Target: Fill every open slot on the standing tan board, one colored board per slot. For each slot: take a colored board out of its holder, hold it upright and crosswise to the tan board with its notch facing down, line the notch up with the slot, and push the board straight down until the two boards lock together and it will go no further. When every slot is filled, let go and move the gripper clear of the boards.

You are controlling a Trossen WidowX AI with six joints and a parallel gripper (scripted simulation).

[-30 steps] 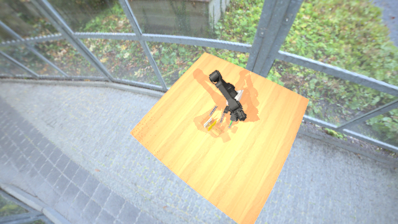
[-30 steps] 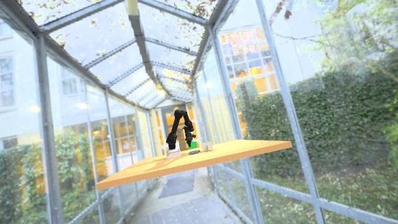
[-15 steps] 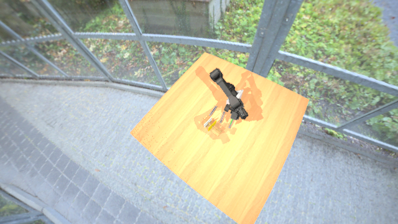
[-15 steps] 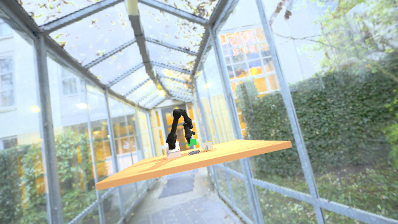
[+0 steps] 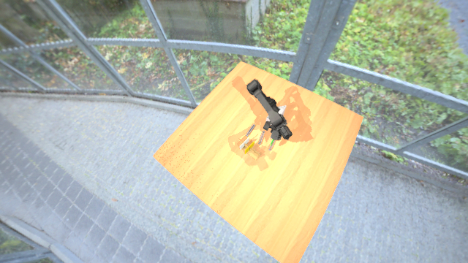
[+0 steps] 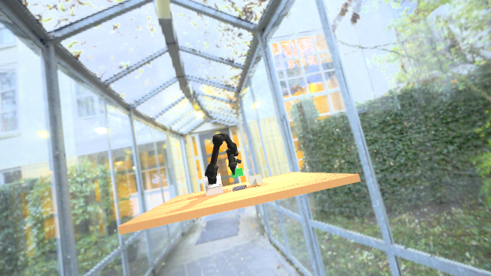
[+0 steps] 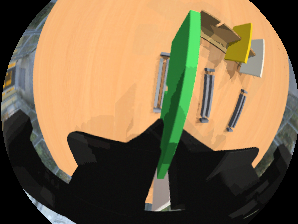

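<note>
Right now my gripper tip is 17 cm short of the yellow board, 10 cm to the left of it and 8 cm above it. Round my gripper tip: green board 3 cm ahead, 1 cm to the left; tan board 17 cm ahead, 10 cm to the right, 9 cm below; grey board 17 cm ahead, 15 cm to the right, 8 cm below.
</note>
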